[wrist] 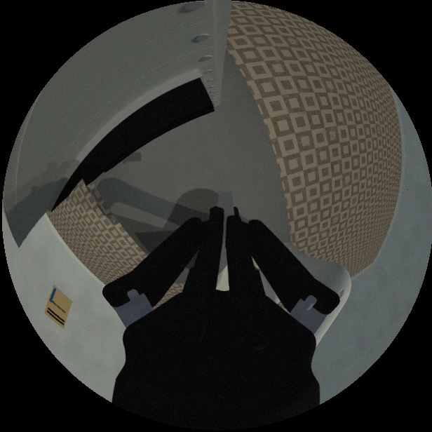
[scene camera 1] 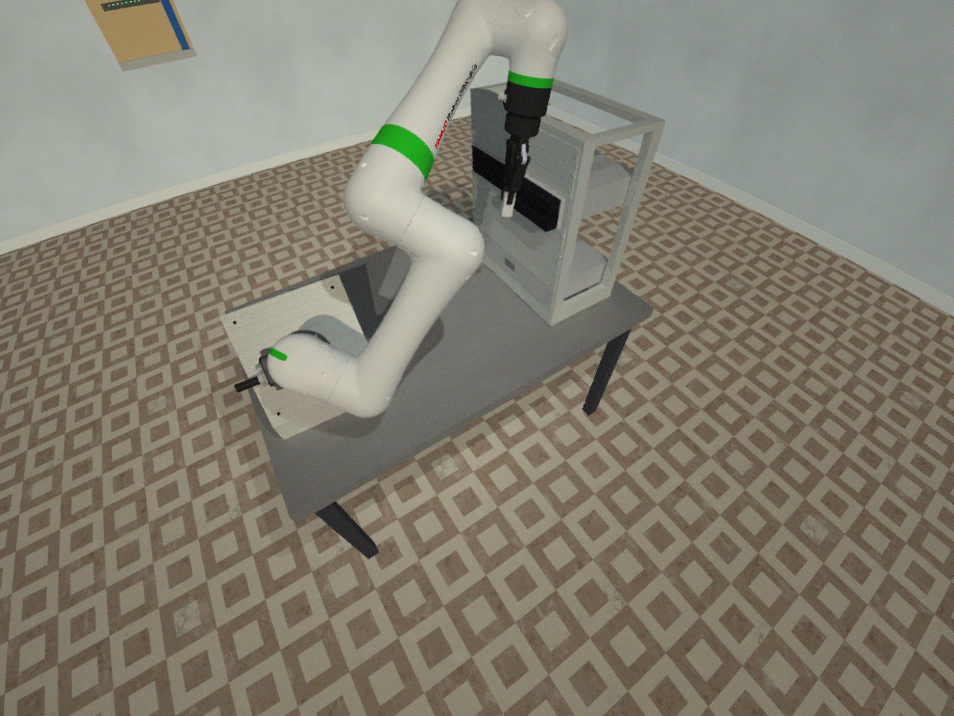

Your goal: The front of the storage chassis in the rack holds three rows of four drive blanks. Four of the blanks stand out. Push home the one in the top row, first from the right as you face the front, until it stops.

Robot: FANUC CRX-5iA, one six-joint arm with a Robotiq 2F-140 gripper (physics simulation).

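Frame: origin at the arm's base, x ahead, y left, z up, level; centimetres.
Seen in the pictures: gripper, fingertip midpoint: [scene camera 1: 506, 215].
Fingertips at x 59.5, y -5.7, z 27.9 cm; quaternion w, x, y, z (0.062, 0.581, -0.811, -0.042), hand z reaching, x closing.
Note:
A point is followed by its place in that frame.
The black storage chassis [scene camera 1: 539, 208] {z 23.2, x 74.1, y -0.4 cm} [wrist: 145, 125] runs across the front of the grey rack [scene camera 1: 566, 254] {z 12.7, x 77.9, y -10.9 cm} [wrist: 125, 65]. Its separate drive blanks cannot be made out in either view, so the top-row blank at the right end cannot be told apart. My gripper [scene camera 1: 509, 194] [wrist: 224, 201] is shut, with nothing held between its fingers. It points down in front of the rack, and in the scene view it overlaps the chassis. A pale block-like tip [scene camera 1: 507, 207] [wrist: 226, 199] shows at the fingertips. Any gap between tip and chassis is hard to judge.
The rack stands on the dark grey table [scene camera 1: 462, 369] {z -17.8, x 41.5, y -12.4 cm} [wrist: 245, 150], near its far end. The arm rises from a pale base plate [scene camera 1: 265, 315] {z 10.4, x -5.3, y 9.6 cm} at the other end and bends over the table. A panel [scene camera 1: 146, 38] [wrist: 59, 307] is on the wall.

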